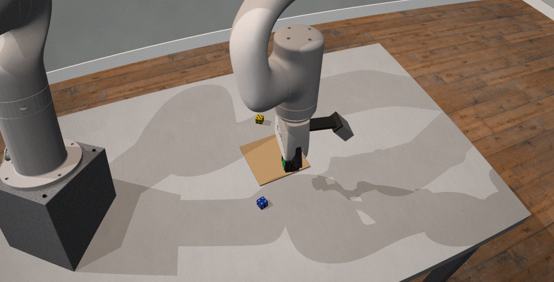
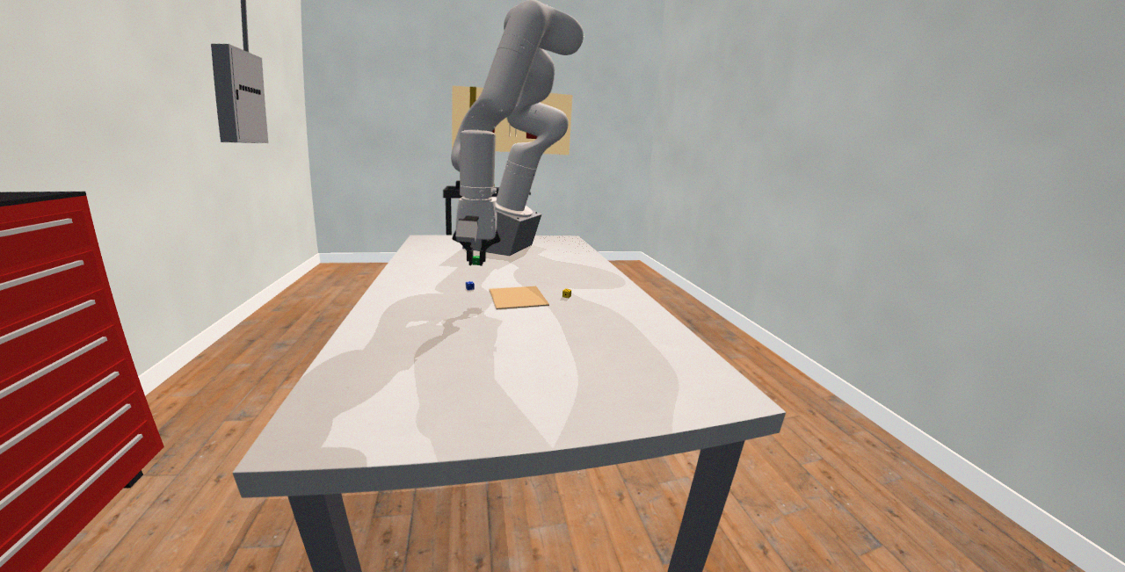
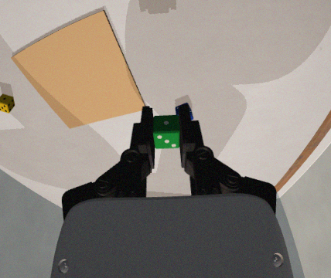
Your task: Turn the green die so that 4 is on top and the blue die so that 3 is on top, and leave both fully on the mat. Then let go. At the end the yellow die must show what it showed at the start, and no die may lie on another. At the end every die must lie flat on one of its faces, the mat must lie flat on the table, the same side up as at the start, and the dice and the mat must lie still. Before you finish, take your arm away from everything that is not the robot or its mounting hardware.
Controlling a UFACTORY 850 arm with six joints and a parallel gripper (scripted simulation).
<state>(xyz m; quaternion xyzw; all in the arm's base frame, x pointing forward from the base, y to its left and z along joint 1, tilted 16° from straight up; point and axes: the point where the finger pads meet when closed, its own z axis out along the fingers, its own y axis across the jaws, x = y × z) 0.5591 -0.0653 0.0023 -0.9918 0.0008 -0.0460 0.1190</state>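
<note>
My hand is 110 mm above the blue die, 70 mm past it and 30 mm to the left of it. The rest, counted from my hand: tan mat: 120 mm below, 110 mm to the left, 20 mm behind; then yellow die: 250 mm to the left, 110 mm below, 30 mm behind; then green die: 10 mm below, 10 mm behind.
</note>
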